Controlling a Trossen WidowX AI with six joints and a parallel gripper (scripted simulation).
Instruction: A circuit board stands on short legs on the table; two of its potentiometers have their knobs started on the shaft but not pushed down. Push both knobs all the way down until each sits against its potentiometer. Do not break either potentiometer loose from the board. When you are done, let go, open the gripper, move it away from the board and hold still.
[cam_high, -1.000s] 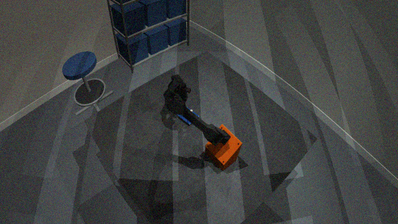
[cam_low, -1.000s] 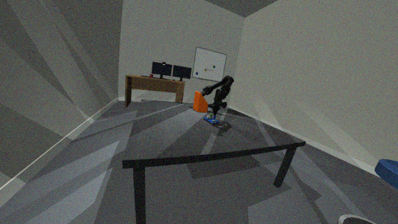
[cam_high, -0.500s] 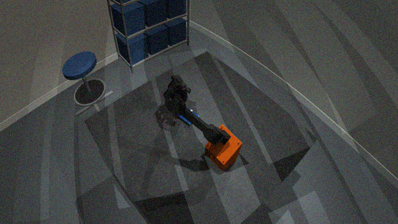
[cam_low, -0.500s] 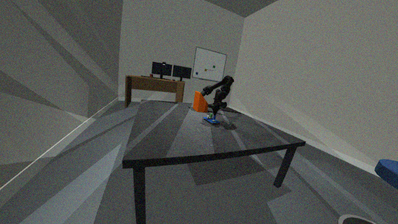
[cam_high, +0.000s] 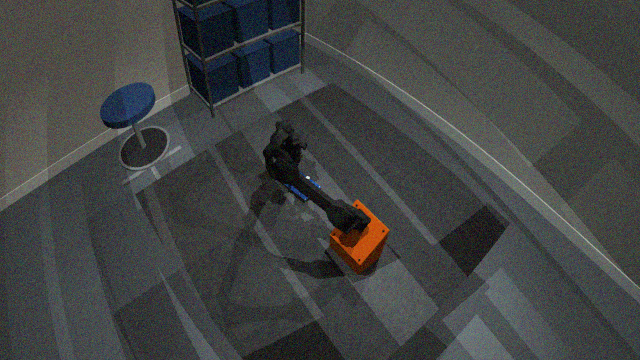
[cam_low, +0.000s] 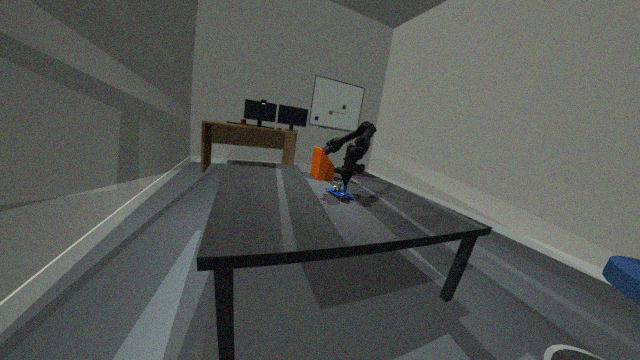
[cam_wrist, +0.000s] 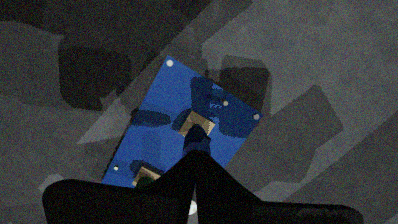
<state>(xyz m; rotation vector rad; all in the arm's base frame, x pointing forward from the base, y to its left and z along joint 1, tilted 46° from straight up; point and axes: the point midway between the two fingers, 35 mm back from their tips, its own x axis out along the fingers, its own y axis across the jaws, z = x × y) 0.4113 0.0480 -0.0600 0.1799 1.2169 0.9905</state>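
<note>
My gripper tip is now 2 cm above the blue knob. Also, from my gripper tip: green knob (7 cm behind, 3 cm below).
</note>
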